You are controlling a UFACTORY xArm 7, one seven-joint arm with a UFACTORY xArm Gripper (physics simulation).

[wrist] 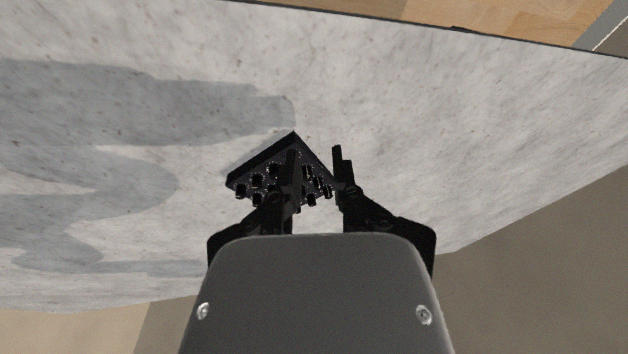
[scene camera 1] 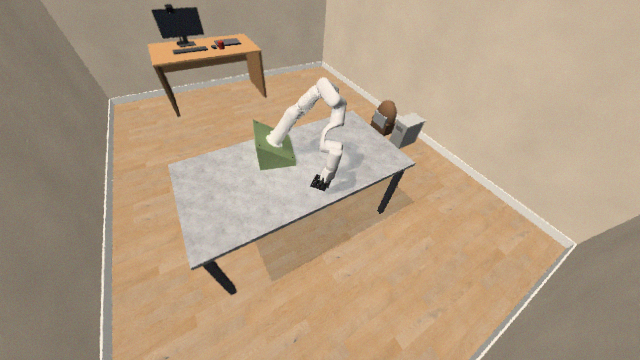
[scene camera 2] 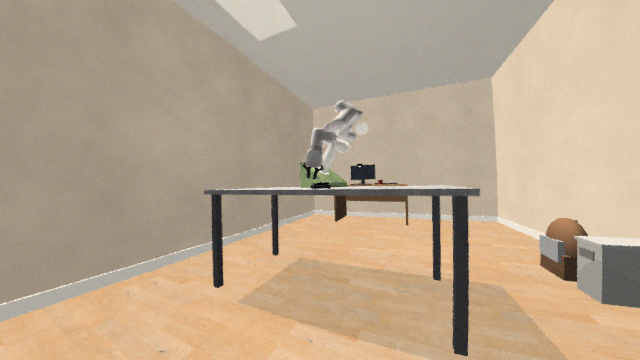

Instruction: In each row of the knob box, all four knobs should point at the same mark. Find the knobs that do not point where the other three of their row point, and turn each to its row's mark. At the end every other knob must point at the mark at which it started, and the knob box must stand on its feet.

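Seen in the pictures: gripper, fingertip midpoint: (wrist: 316,159) (scene camera 1: 324,187) (scene camera 2: 311,178); arm's base, link origin: (scene camera 1: 274,141) (scene camera 2: 322,171).
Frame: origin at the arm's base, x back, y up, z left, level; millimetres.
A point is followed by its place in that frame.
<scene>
The black knob box (scene camera 1: 316,183) @(x -412, y -100, z 157 mm) (scene camera 2: 321,185) @(x -439, y -118, z 229 mm) (wrist: 267,156) @(x -445, y -122, z 222 mm) lies on the grey table, its knobbed face up. In the wrist view it is turned cornerwise, and several black knobs with pale mark rings show, among them one knob (wrist: 256,180) @(x -422, y -106, z 234 mm) at the left and another knob (wrist: 306,171) @(x -438, y -106, z 178 mm) at the right. The pointing directions are too small and dark to read. My gripper (scene camera 2: 312,176) @(x -483, y -76, z 182 mm) (wrist: 316,159) @(x -483, y -76, z 182 mm) is partly open and empty, above the box. In the wrist view the left finger covers the box's middle and some knobs, and the right finger is beside its right edge.
The white arm rises from a green wedge base (scene camera 1: 276,161) @(x -135, y -69, z -33 mm) (scene camera 2: 308,177) on the grey table (scene camera 1: 215,200) @(x -259, y -139, z -488 mm) (scene camera 2: 400,190) @(x -525, y -146, z 695 mm). The table's edge runs across the top of the wrist view. A wooden desk (scene camera 1: 165,56) with a monitor (scene camera 1: 179,22) stands apart in the background.
</scene>
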